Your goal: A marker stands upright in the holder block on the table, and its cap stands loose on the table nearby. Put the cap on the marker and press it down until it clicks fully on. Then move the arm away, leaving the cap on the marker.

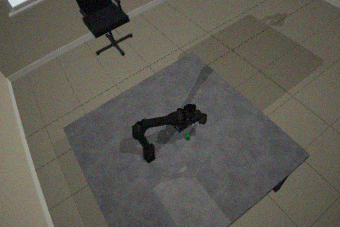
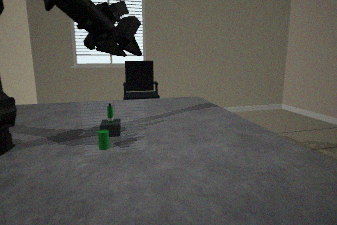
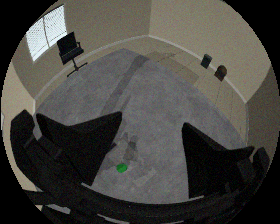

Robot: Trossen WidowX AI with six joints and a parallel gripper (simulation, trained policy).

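My gripper tip is now 230 mm above the green cap and 90 mm past it. The rest, counted from my gripper tip: holder block 240 mm below, 110 mm to the left, 80 mm behind; green marker 180 mm below, 110 mm to the left, 80 mm behind.
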